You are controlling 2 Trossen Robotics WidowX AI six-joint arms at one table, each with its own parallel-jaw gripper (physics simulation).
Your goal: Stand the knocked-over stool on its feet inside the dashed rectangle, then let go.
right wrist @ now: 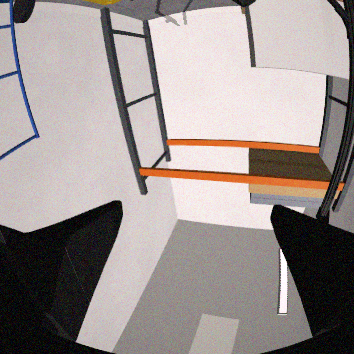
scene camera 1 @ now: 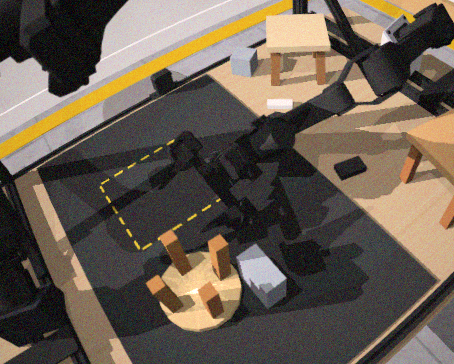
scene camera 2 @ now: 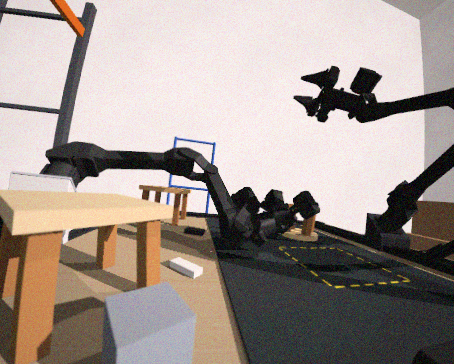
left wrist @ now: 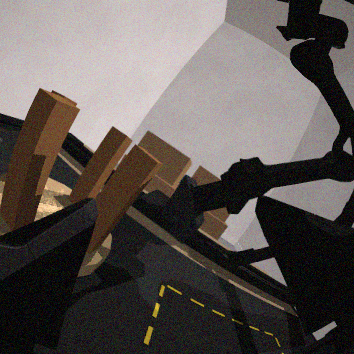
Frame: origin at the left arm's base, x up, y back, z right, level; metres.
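Where they show: left gripper, between the fingertips: [scene camera 1: 179,211] [left wrist: 177,205]; right gripper, between the fingertips: [right wrist: 199,211] [scene camera 2: 296,87]; left arm's base, origin of its link: [scene camera 2: 51,190]; right arm's base, origin of its link: [scene camera 1: 17,303] [scene camera 2: 387,225] [left wrist: 196,199].
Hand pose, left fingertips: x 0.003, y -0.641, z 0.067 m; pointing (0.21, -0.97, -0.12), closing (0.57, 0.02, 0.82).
Things, the pixels of their centre, and the offset from my left fingertips. "pt": a spot on its surface instead.
- dashed rectangle, a spot on its surface: [left wrist: 163,286] [scene camera 1: 143,247] pt dx -0.097, dy -0.066, dz +0.056 m
- grey block, middle of its body: [scene camera 1: 261,277] dx -0.064, dy +0.018, dz -0.151 m
- square-topped stool, middle of its body: [scene camera 2: 83,247] [scene camera 1: 296,50] dx -0.045, dy +0.499, dz +0.144 m
- blue-grey cube, middle of its body: [scene camera 2: 146,338] [scene camera 1: 244,61] dx -0.077, dy +0.422, dz +0.246 m
- white bar, middle of its body: [scene camera 2: 185,267] [scene camera 1: 279,104] dx -0.097, dy +0.367, dz +0.093 m
- black block, middle of its body: [scene camera 1: 350,167] [scene camera 2: 194,231] dx -0.096, dy +0.306, dz -0.128 m
- orange-brown table, a spot on its surface: [scene camera 1: 437,137] pt dx +0.022, dy +0.367, dz -0.252 m
The stool [scene camera 1: 192,287] [scene camera 2: 302,235] [left wrist: 54,188] is upside down on the dark mat, its round pale seat at the bottom and four brown legs pointing up. It is beside the dashed rectangle [scene camera 1: 141,248] [scene camera 2: 335,287] [left wrist: 163,286], outside it. My left gripper [scene camera 1: 180,207] is open and empty, low near the rectangle and the stool. One finger overlaps a stool leg in the left wrist view; contact cannot be told. The left arm hides part of the rectangle in scene camera 1. My right gripper [scene camera 2: 298,88] [right wrist: 199,211] is open and empty, high up, away from the stool.
A grey block [scene camera 1: 262,277] lies close beside the stool. A square-topped stool [scene camera 1: 297,32] [scene camera 2: 85,210], a blue-grey cube [scene camera 1: 243,62] [scene camera 2: 150,320], a white bar [scene camera 1: 280,104] [scene camera 2: 186,267], a black block [scene camera 1: 350,167] [scene camera 2: 194,231] and an orange-brown table [scene camera 1: 437,137] stand beyond the mat.
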